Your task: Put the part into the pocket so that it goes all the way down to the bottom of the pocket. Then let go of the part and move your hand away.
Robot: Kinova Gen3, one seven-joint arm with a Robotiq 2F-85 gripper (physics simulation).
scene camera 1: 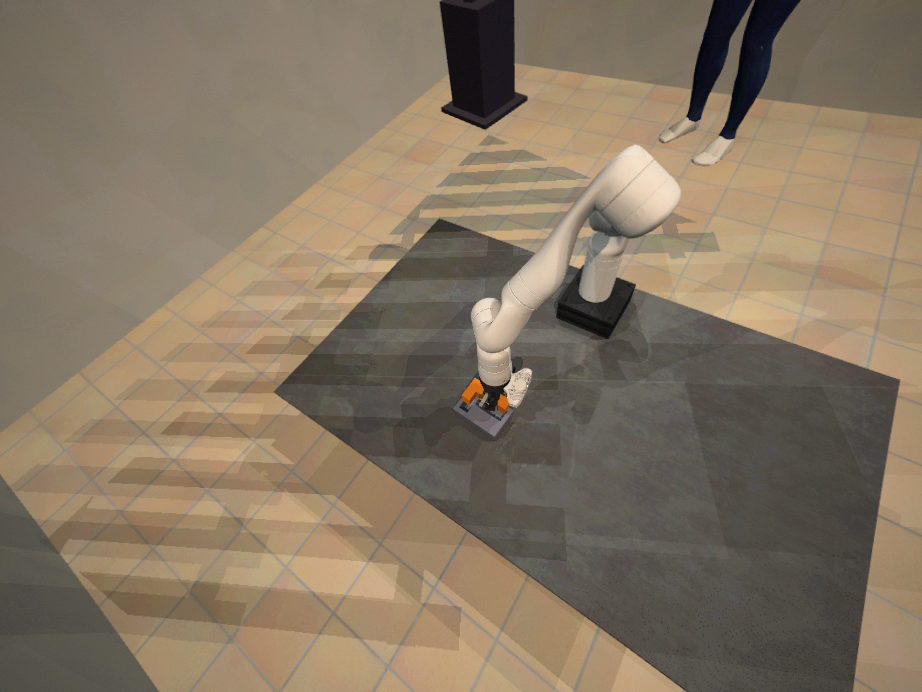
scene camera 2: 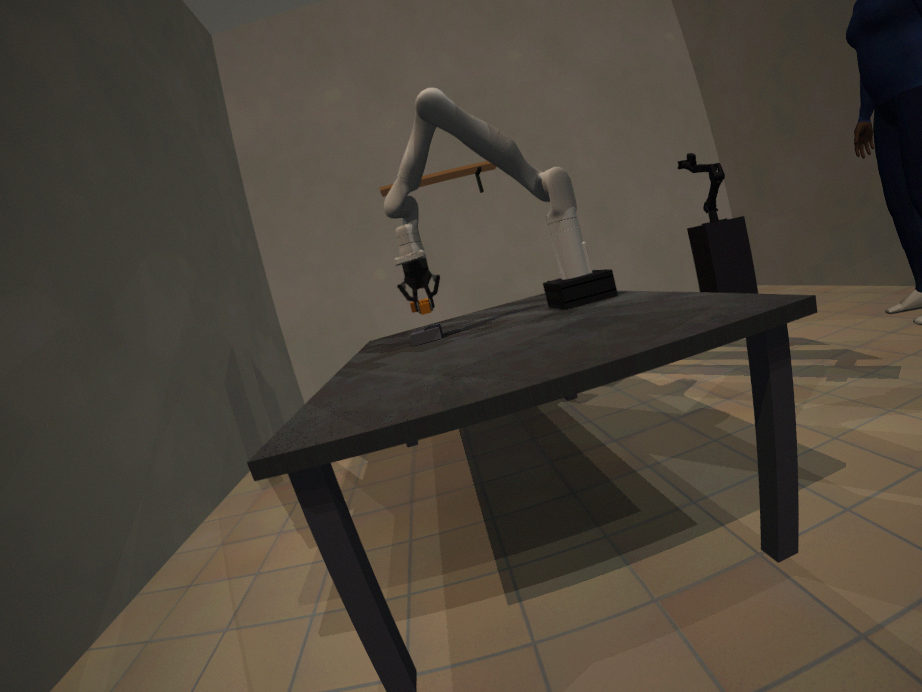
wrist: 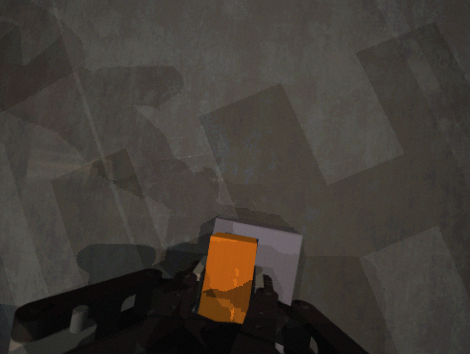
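The orange part is an angular block, held between the fingers of my gripper, which is shut on it. The grey block with the pocket lies on the table below the part. In the second scene view a gap shows between the part's underside and the grey block. In the wrist view the part covers the block's left and middle; its right side and far edge show. The pocket's opening is mostly hidden by the part and the gripper.
The dark table top carries the arm's black base. A dark pedestal stands beyond the table, and a person stands farther off. A wooden bar is on the wall.
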